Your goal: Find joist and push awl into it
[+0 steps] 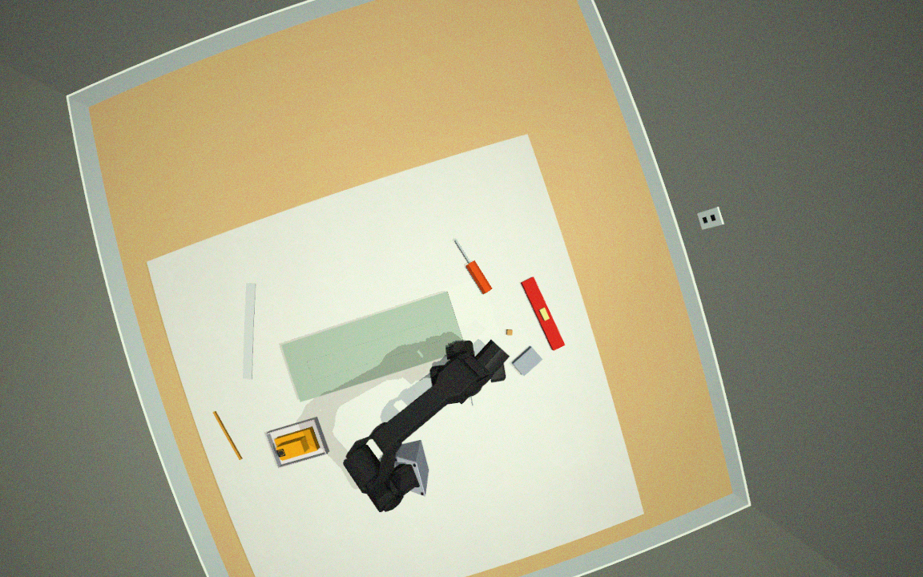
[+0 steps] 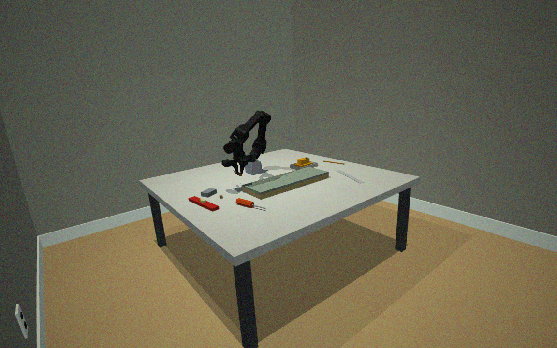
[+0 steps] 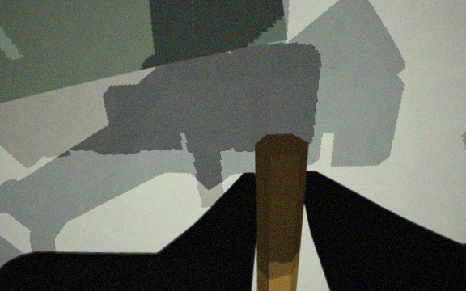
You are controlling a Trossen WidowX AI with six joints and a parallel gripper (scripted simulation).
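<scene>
The awl is 5 cm behind my gripper tip and 1 cm to the left of it. Also, from my gripper tip: red level (27 cm to the right, 7 cm below, 5 cm ahead); then grey block (18 cm to the right, 7 cm below, 6 cm behind); then small brown cube (16 cm to the right, 8 cm below, 4 cm ahead).
</scene>
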